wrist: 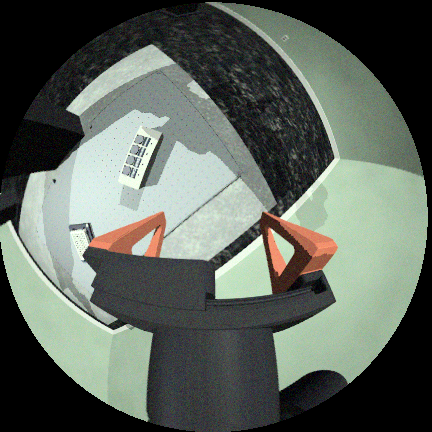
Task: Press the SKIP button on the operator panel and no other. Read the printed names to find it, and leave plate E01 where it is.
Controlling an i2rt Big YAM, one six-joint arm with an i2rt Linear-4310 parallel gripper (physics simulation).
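Frame: origin at the arm's base, x ahead, y left, z up, level; centimetres.
Where they show: gripper, fingertip midpoint: (pixel 212 216).
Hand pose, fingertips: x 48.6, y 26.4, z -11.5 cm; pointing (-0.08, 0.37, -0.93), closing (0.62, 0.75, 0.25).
Observation:
Each offset is from my fingertips to the top centre of the thing. "spot": to the spot under its first point. Level surfaces: height alone.
The operator panel {dx -16.2, dy -4.8, dz -25.5 cm} (pixel 145 165) is a cream box with a row of several square grey buttons, left of centre in the upper half of the wrist view. The printed names beside the buttons are too small to read, so I cannot tell which one is SKIP. A white plate with rows of small wells {spot: dx -15.4, dy -44.4, dz -29.1 cm} (pixel 81 242), perhaps plate E01, lies in a dark holder at the lower left; its label cannot be read. My gripper (pixel 212 216) is open and empty, with its orange fingers wide apart. It is above the table, to the right of the panel and the plate, touching neither.
The panel and the plate stand on a pale perforated board {dz -31.1 cm} (pixel 100 165) on a grey table top {dz -32.4 cm} (pixel 220 225). A dark speckled floor (pixel 280 115) lies beyond its edge, with green walls (pixel 370 225) around. Dark robot parts (pixel 35 142) show at the left edge.

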